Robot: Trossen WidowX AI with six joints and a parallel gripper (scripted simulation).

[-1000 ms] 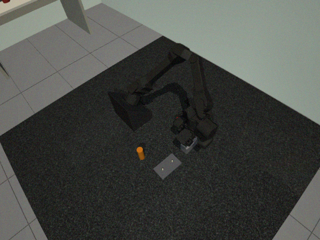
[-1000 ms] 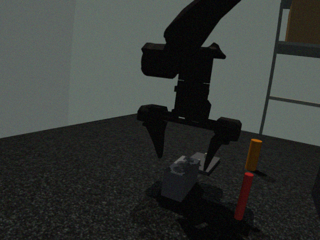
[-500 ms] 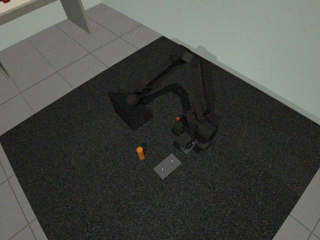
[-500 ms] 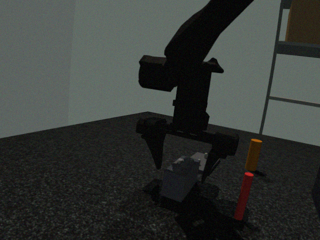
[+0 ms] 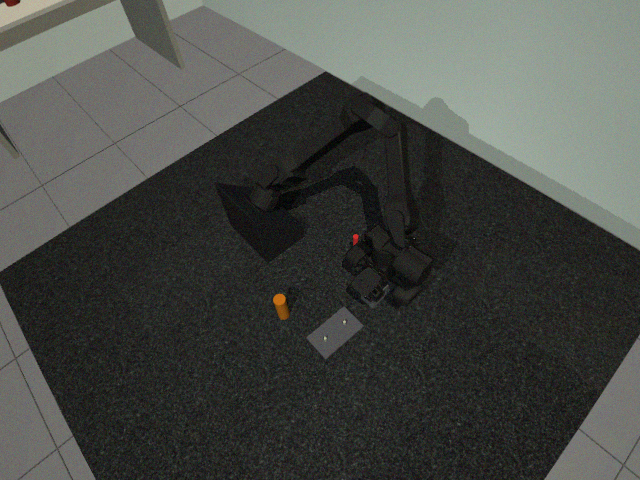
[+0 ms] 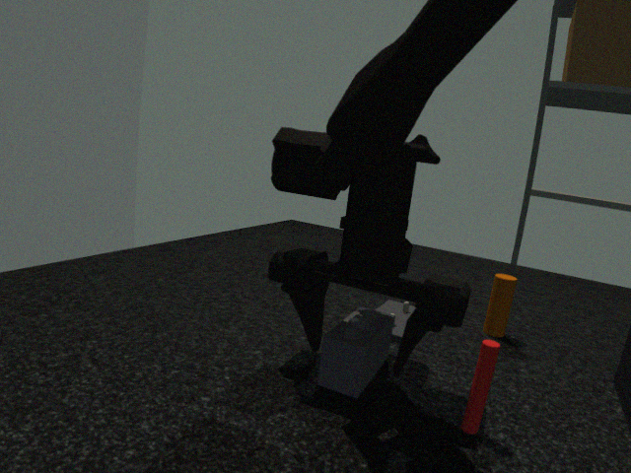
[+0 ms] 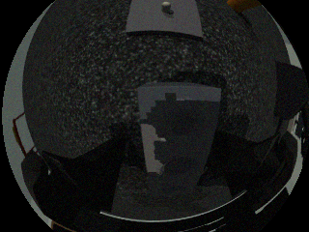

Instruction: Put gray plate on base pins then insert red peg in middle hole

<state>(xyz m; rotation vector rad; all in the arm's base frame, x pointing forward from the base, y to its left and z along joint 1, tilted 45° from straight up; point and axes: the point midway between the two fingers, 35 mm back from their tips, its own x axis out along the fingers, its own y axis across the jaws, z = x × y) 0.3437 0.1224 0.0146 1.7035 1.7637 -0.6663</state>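
Right now my gripper tip is 1 cm short of the gray base and 16 cm to the left of it. The rest, counted from my gripper tip: gray plate 3 cm above; orange cylinder 11 cm behind, 22 cm to the right, 3 cm above; red peg 12 cm behind, 3 cm to the left, 3 cm above.
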